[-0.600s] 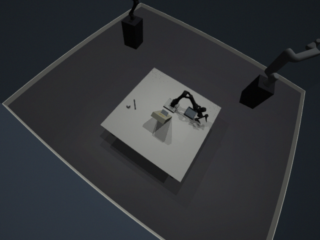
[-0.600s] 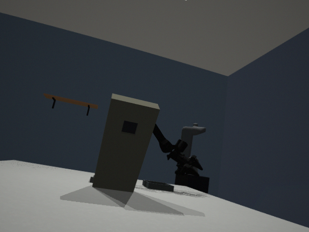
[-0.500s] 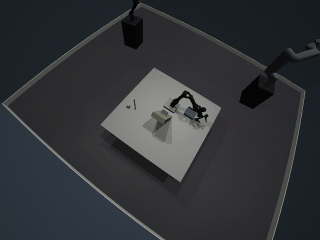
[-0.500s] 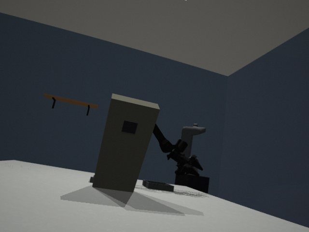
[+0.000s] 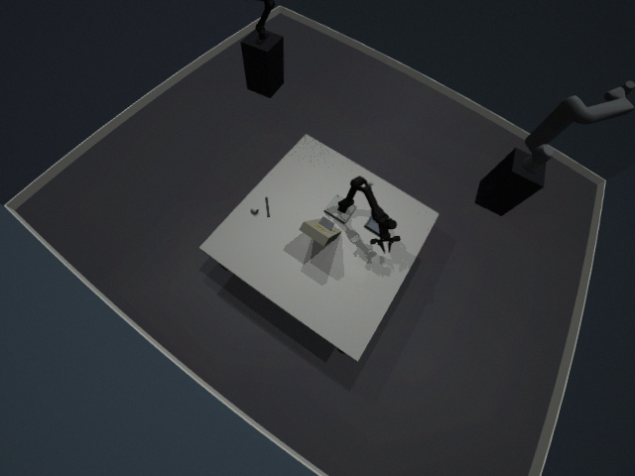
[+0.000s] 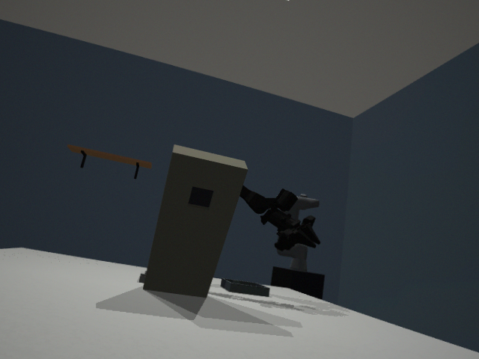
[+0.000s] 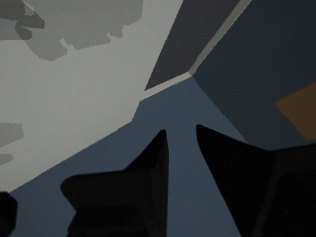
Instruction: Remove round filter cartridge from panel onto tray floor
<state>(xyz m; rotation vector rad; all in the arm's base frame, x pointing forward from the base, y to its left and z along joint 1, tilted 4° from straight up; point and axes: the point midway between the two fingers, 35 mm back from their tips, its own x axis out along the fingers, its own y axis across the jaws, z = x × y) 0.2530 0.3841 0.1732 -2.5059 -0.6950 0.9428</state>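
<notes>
Right now the round filter cartridge is 45 cm to the right of my gripper tip, 10 cm ahead of it and 7 cm above it. Also, from my gripper tip: square tray: 28 cm behind, 20 cm below, 11 cm to the right; small white piece: 97 cm to the right, 18 cm below, 6 cm ahead.
</notes>
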